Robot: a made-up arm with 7 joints. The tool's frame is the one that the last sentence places.
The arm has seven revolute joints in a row. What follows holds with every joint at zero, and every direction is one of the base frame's.
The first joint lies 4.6 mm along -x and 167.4 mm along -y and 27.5 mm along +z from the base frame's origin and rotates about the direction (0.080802, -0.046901, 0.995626).
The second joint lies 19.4 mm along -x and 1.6 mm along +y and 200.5 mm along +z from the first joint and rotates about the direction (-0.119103, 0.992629, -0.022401).
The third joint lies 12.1 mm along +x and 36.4 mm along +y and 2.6 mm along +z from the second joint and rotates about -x.
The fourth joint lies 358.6 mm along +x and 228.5 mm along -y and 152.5 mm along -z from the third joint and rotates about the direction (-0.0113, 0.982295, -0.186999).
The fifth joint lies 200.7 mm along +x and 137 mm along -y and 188.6 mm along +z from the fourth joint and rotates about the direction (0.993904, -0.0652, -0.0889).
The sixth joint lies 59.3 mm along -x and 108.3 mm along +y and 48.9 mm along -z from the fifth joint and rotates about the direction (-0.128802, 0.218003, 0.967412).
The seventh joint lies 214 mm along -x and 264.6 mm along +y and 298.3 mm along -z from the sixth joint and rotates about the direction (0.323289, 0.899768, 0.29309).
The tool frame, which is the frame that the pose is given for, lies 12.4 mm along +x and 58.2 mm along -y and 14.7 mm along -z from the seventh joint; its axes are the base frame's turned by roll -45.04, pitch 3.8 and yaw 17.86 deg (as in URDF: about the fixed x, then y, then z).
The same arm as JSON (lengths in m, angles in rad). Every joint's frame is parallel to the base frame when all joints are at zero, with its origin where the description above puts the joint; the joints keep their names.
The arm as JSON. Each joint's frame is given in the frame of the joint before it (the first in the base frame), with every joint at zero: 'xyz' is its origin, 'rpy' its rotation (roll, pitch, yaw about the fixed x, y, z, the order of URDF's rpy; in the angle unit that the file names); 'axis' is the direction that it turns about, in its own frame. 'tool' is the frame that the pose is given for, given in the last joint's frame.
{"units": {"length": "m", "angle": "rad"}, "joints": [
  {"name": "joint 1", "type": "revolute", "origin": {"xyz": [-0.0046, -0.1674, 0.0275], "rpy": [0.0, 0.0, 0.0]}, "axis": [0.080802, -0.046901, 0.995626]},
  {"name": "joint 2", "type": "revolute", "origin": {"xyz": [-0.0194, 0.0016, 0.2005], "rpy": [0.0, 0.0, 0.0]}, "axis": [-0.119103, 0.992629, -0.022401]},
  {"name": "joint 3", "type": "revolute", "origin": {"xyz": [0.0121, 0.0364, 0.0026], "rpy": [0.0, 0.0, 0.0]}, "axis": [-1.0, 0.0, 0.0]},
  {"name": "joint 4", "type": "revolute", "origin": {"xyz": [0.3586, -0.2285, -0.1525], "rpy": [0.0, 0.0, 0.0]}, "axis": [-0.0113, 0.982295, -0.186999]},
  {"name": "joint 5", "type": "revolute", "origin": {"xyz": [0.2007, -0.137, 0.1886], "rpy": [0.0, 0.0, 0.0]}, "axis": [0.993904, -0.0652, -0.0889]},
  {"name": "joint 6", "type": "revolute", "origin": {"xyz": [-0.0593, 0.1083, -0.0489], "rpy": [0.0, 0.0, 0.0]}, "axis": [-0.128802, 0.218003, 0.967412]},
  {"name": "joint 7", "type": "revolute", "origin": {"xyz": [-0.214, 0.2646, -0.2983], "rpy": [0.0, 0.0, 0.0]}, "axis": [0.323289, 0.899768, 0.29309]}
], "tool": {"origin": {"xyz": [0.0124, -0.0582, -0.0147], "rpy": [-0.7861, 0.0663, 0.3117]}}}

